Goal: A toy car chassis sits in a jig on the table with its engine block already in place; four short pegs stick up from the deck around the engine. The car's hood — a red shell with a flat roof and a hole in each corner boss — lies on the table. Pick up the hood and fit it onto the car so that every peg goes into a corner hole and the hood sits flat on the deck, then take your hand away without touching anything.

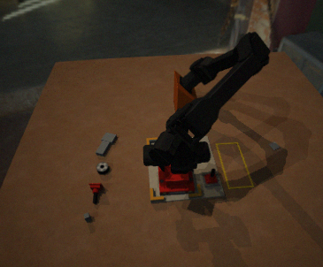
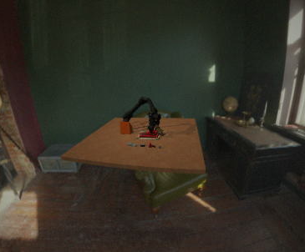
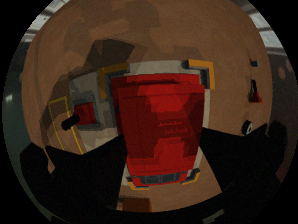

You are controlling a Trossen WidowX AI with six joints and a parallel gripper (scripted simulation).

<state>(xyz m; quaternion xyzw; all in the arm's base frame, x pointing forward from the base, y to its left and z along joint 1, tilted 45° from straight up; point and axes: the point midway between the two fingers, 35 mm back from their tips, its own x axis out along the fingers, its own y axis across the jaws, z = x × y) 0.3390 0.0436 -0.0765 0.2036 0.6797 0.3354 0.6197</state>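
Right now my gripper tip is 2 cm above the grey engine block and 1 cm to the right of it. Round my gripper tip: small grey tile: 36 cm to the left, 16 cm behind, 5 cm below; wheel: 24 cm to the right, 4 cm below, 2 cm behind; red hood: 1 cm above.
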